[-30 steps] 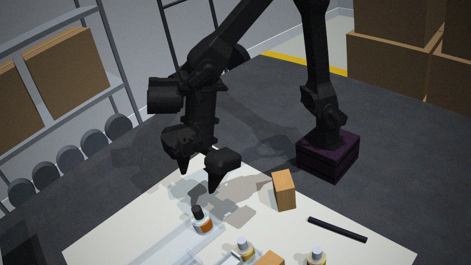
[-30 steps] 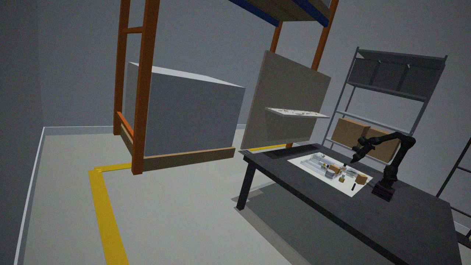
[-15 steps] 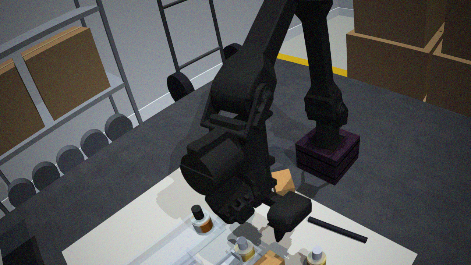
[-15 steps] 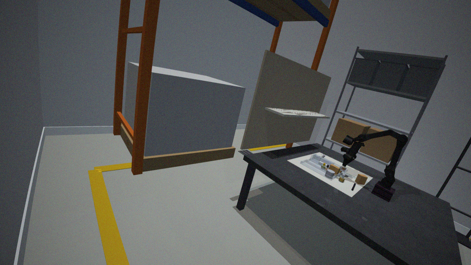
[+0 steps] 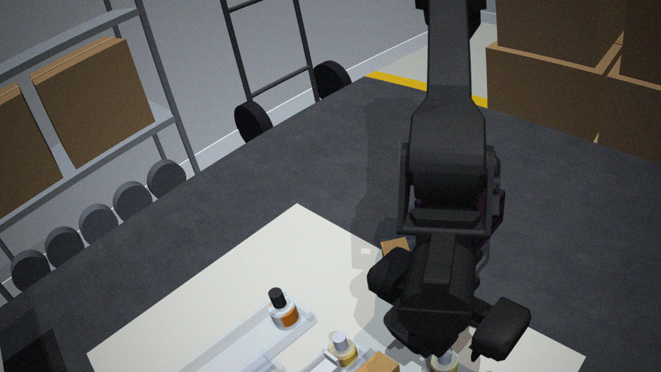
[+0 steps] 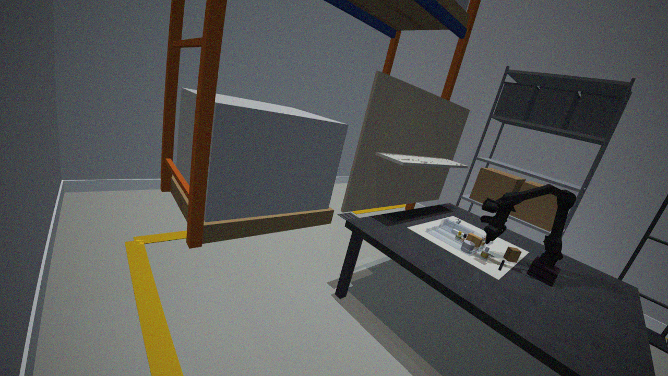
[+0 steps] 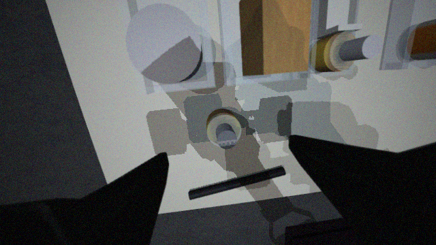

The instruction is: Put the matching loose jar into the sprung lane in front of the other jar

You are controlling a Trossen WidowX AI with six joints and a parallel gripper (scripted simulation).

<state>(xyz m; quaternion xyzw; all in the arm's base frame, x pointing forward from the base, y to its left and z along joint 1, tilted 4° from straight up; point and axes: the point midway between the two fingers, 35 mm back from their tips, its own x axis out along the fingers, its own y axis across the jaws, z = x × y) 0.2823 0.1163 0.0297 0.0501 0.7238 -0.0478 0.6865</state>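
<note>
My gripper tip is 100 mm past the black rod and 90 mm above it.
</note>
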